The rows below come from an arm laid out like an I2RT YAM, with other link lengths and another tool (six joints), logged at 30 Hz.
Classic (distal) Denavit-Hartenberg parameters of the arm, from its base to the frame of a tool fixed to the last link. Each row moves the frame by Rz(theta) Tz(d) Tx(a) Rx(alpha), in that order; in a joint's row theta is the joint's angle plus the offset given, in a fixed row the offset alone. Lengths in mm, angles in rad.
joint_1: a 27.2; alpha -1.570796; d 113.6; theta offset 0
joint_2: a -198; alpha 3.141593; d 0; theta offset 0
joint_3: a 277.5; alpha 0; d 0; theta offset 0.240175
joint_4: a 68.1; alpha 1.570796; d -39; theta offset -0.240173
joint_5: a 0; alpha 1.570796; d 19.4; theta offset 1.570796
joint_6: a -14; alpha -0.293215; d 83; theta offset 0.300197
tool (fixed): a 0; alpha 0; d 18.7; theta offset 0
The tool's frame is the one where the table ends.
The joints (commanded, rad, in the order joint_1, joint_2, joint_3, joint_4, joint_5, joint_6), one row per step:
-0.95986 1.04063 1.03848 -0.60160 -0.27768 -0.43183
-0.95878 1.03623 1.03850 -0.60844 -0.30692 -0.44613
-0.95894 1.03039 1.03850 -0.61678 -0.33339 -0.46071
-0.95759 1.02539 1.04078 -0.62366 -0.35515 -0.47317
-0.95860 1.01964 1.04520 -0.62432 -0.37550 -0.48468
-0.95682 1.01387 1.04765 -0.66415 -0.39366 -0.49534
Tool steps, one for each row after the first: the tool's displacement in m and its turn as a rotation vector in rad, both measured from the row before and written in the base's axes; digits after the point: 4 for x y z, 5 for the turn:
0.0010 0.0037 0.0010 0.00169 -0.00537 0.03292
0.0003 0.0035 0.0012 0.00044 -0.00426 0.02947
0.0006 0.0032 0.0019 -0.00215 -0.00495 0.02591
0.0004 0.0020 0.0036 -0.00959 -0.01004 0.02185
-0.0018 0.0062 -0.0016 0.02396 0.01393 0.02232

